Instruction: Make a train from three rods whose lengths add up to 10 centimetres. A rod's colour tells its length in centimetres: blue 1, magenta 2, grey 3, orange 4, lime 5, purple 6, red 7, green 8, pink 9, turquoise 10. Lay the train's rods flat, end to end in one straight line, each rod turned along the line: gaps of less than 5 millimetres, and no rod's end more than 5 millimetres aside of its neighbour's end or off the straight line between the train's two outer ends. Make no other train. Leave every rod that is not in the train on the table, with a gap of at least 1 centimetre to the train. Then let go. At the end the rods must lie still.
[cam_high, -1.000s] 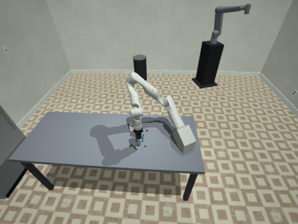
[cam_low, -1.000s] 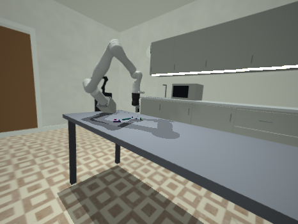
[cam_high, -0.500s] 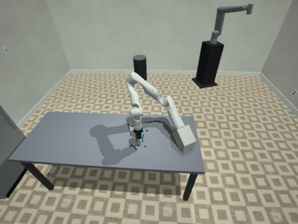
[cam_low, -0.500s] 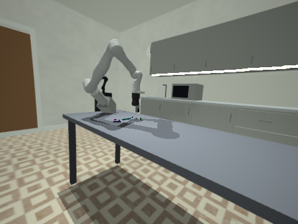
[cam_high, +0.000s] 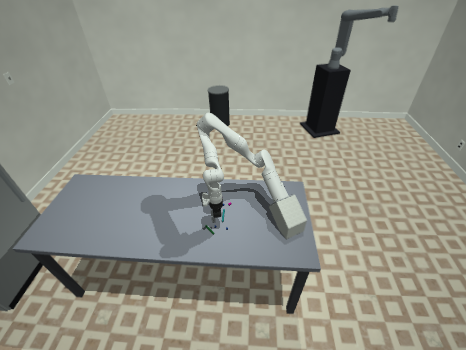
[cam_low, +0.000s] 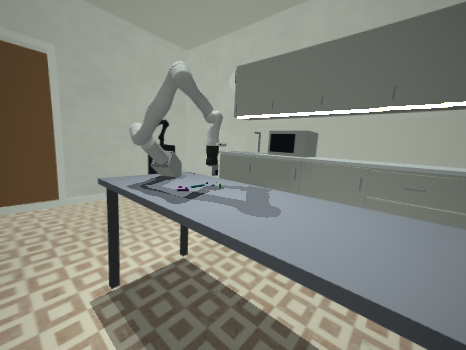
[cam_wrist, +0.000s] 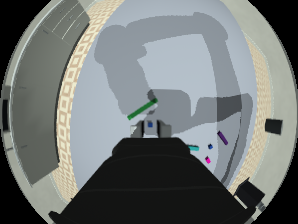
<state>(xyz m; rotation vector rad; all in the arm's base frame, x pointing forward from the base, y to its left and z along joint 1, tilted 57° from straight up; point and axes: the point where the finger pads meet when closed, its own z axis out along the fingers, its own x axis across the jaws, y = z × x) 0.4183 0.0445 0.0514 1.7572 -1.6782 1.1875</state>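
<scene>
The green rod is 3 cm ahead of my hand, 1 cm to the left of it and 8 cm below it. From my hand the other things lie so: magenta rod: 14 cm behind, 16 cm to the right, 8 cm below; turquoise rod: 7 cm behind, 7 cm to the right, 8 cm below; purple rod: 8 cm behind, 21 cm to the right, 8 cm below.
</scene>
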